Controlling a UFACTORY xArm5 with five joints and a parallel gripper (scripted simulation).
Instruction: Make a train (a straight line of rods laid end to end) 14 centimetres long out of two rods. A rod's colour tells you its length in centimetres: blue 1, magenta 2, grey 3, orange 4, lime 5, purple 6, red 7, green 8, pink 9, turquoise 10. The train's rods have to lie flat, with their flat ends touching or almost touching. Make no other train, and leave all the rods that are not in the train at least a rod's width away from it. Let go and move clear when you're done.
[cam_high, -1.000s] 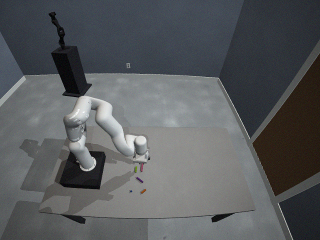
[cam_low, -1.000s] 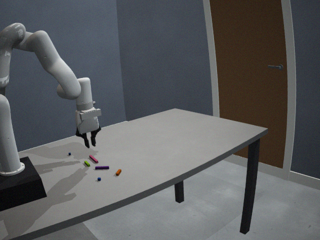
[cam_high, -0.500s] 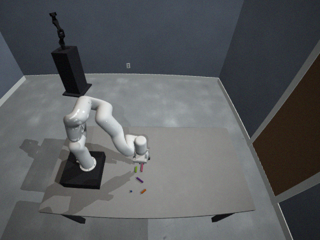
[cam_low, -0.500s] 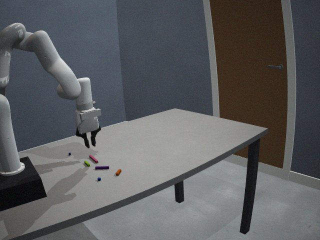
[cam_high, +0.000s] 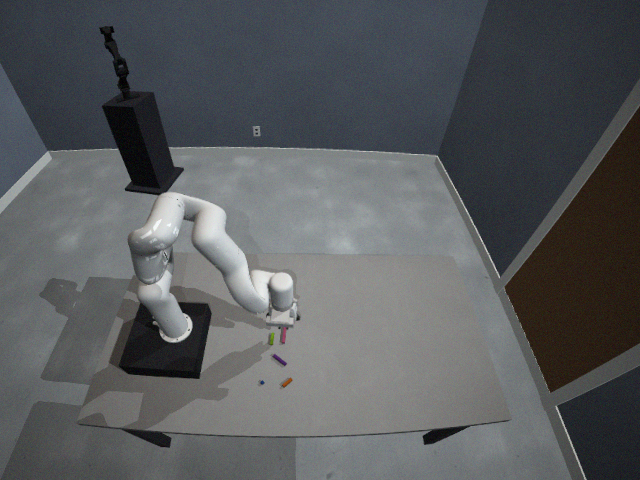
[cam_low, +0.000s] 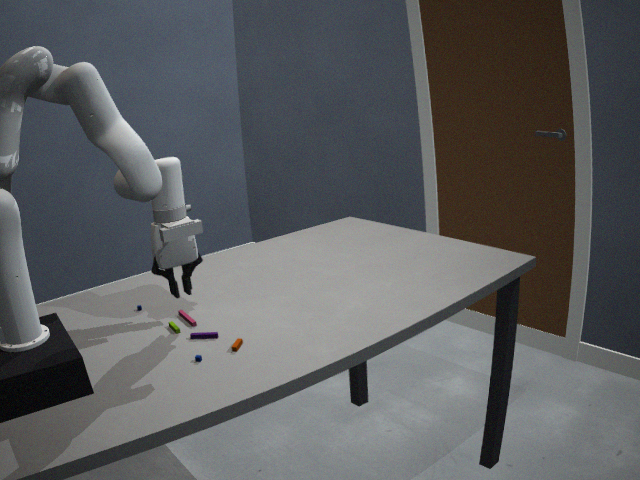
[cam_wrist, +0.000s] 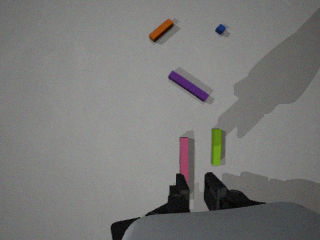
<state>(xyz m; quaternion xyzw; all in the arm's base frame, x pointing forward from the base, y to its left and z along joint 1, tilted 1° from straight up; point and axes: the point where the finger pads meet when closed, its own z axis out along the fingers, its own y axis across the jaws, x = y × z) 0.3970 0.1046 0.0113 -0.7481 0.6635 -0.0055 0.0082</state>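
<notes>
My gripper is now 80 mm above the pink rod. The rest, counted from my hand: lime rod 80 mm below, 40 mm to the right, 40 mm behind; then orange rod 200 mm to the right, 80 mm below, 50 mm ahead; then purple rod 120 mm to the right, 80 mm below, 10 mm ahead.
</notes>
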